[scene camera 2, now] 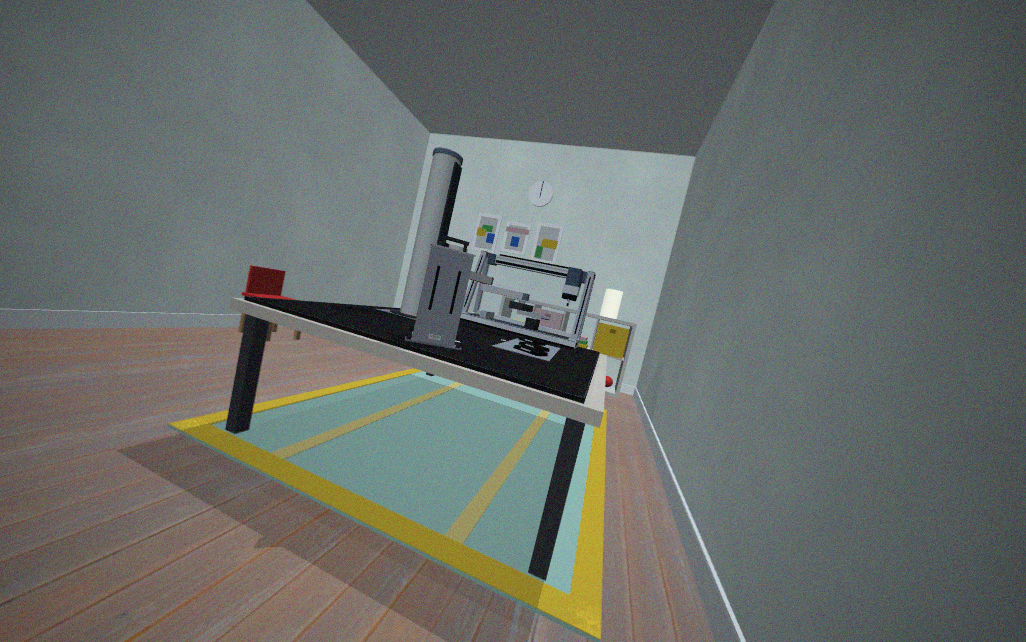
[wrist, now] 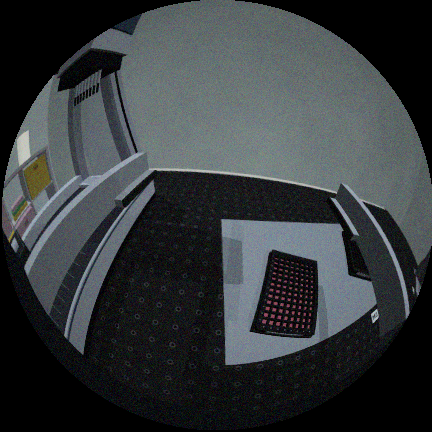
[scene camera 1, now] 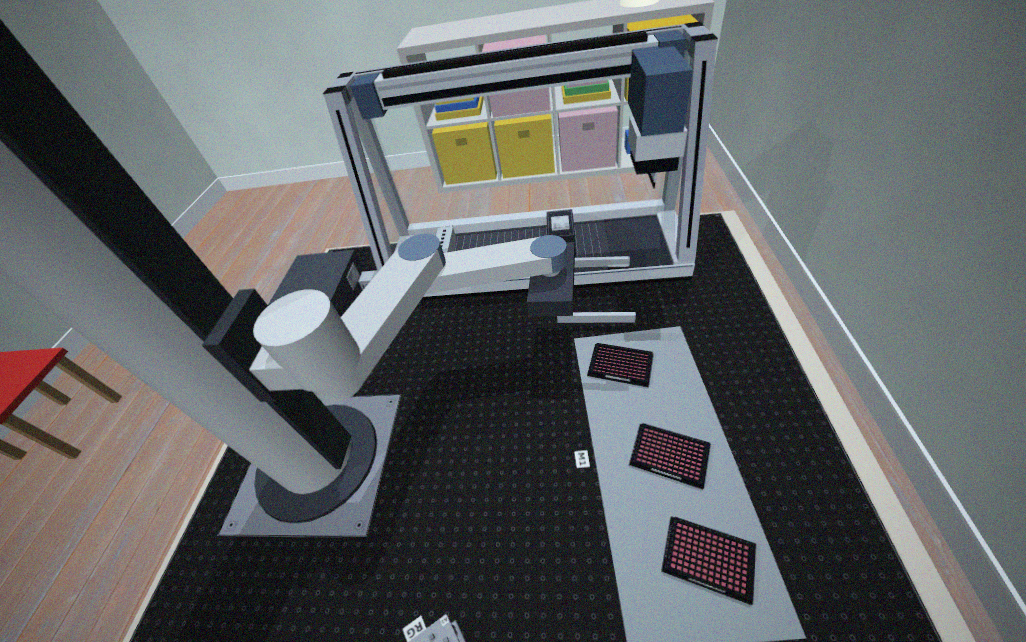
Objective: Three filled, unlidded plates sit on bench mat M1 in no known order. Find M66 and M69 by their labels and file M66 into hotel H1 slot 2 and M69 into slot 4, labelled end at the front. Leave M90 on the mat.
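Pixels of known places: gripper, fingertip midpoint: (scene camera 2: 545,318) (wrist: 248,171) (scene camera 1: 632,287); arm's base, origin of the base link: (scene camera 2: 413,317) (scene camera 1: 319,461).
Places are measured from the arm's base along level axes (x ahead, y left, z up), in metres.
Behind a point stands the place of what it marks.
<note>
Three black plates with pink wells lie apart on the pale bench mat (scene camera 1: 650,609) {x 0.622, y -0.254, z 0.016 m} (wrist: 240,347) {x 0.567, y 0.262, z 0.016 m}: a far plate (scene camera 1: 620,364) {x 0.636, y 0.186, z 0.029 m} (wrist: 290,295) {x 0.630, y 0.199, z 0.029 m}, a middle plate (scene camera 1: 670,455) {x 0.696, y -0.022, z 0.030 m} (wrist: 357,262) {x 0.670, y 0.017, z 0.029 m} and a near plate (scene camera 1: 709,558) {x 0.720, y -0.189, z 0.029 m}. The middle one is partly behind a finger in the wrist view. Pale label strips show on their edges, but I cannot read which is M66, M69 or M90. My gripper (scene camera 1: 633,289) {x 0.666, y 0.281, z 0.162 m} (wrist: 248,171) {x 0.666, y 0.281, z 0.162 m} is open and empty, held above the table by the mat's far end. A grey upright tower (scene camera 2: 446,295) {x 0.485, y -0.592, z 0.181 m} stands near the table's front edge; no H1 label is readable.
A gantry frame (scene camera 1: 529,73) {x 0.487, y 0.623, z 0.482 m} stands over a low deck behind the gripper. A dark box (scene camera 1: 311,278) {x -0.120, y 0.442, z 0.128 m} sits left of the gantry. The arm's column (scene camera 1: 151,325) {x 0.050, y -0.055, z 0.482 m} (scene camera 2: 428,227) {x 0.021, y -0.072, z 0.486 m} rises on the left. A grey object (scene camera 1: 435,634) {x 0.316, y -0.295, z 0.073 m} beside an RG label is cut off at the bottom edge.
</note>
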